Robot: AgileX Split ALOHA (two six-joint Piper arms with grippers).
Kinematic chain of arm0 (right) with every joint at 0, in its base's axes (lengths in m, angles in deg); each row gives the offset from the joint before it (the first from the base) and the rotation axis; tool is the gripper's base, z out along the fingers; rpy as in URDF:
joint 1: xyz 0 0 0.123 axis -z
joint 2: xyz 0 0 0 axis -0.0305 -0.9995 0
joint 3: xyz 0.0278 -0.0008 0.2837 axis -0.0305 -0.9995 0
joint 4: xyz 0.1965 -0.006 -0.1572 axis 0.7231 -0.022 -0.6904
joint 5: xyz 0 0 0 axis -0.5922 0.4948 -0.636
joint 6: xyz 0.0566 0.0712 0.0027 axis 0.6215 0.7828 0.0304
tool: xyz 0 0 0 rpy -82.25 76.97 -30.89
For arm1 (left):
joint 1: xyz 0 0 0.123 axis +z
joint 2: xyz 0 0 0 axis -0.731 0.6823 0
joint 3: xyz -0.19 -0.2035 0.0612 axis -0.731 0.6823 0
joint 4: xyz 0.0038 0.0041 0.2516 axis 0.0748 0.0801 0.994
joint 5: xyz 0 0 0 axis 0.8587 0.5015 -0.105
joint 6: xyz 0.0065 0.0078 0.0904 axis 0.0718 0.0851 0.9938
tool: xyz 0 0 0 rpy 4.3 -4.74 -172.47
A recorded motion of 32 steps. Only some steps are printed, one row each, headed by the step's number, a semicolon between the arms.
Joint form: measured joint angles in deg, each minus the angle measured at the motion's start. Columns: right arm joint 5, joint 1, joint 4, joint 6, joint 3, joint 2; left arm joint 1, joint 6, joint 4, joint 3, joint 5, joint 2.
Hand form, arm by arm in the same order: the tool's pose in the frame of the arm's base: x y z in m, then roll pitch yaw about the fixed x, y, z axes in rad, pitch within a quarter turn. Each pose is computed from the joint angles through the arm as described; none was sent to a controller.
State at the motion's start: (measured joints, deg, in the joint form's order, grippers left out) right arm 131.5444 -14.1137 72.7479 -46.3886 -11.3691 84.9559; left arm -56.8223 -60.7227 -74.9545 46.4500 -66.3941 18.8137
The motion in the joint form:
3: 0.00 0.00 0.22 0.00 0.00 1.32; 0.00 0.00 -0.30 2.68 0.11 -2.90
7: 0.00 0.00 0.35 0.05 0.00 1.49; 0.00 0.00 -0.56 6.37 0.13 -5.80
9: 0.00 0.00 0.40 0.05 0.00 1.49; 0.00 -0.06 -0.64 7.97 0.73 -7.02
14: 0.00 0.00 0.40 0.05 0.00 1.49; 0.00 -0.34 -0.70 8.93 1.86 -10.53
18: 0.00 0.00 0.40 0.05 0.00 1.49; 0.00 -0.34 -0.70 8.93 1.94 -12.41
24: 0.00 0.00 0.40 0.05 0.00 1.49; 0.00 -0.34 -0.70 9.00 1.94 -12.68
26: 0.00 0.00 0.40 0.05 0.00 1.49; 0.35 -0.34 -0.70 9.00 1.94 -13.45
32: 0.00 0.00 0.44 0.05 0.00 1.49; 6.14 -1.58 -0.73 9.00 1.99 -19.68
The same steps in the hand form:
3: -0.0077 0.0152 0.2677 -2.9327 0.9711 -2.4558; 0.0393 -0.0095 0.2917 3.0791 0.7324 2.8322
7: -0.0082 0.0153 0.2678 -2.9346 0.9748 -2.4567; 0.0333 -0.0088 0.2749 3.0872 0.7197 2.8362
9: -0.0082 0.0153 0.2678 -2.9358 0.9752 -2.4573; 0.0316 -0.0087 0.2681 3.0894 0.7237 2.8383
14: -0.0082 0.0153 0.2678 -2.9358 0.9752 -2.4573; 0.0248 -0.0075 0.2662 3.0841 0.7878 2.8387
18: -0.0082 0.0153 0.2678 -2.9358 0.9752 -2.4573; 0.0203 -0.0067 0.2670 3.0776 0.8217 2.8340
24: -0.0082 0.0153 0.2678 -2.9358 0.9752 -2.4573; 0.0196 -0.0066 0.2668 3.0769 0.8252 2.8335
26: -0.0082 0.0153 0.2678 -2.9358 0.9752 -2.4573; 0.0178 -0.0062 0.2670 3.0742 0.8385 2.8376
32: -0.0083 0.0154 0.2678 -2.9367 0.9754 -2.4577; 0.0027 -0.0034 0.2683 3.0792 0.9487 2.9559

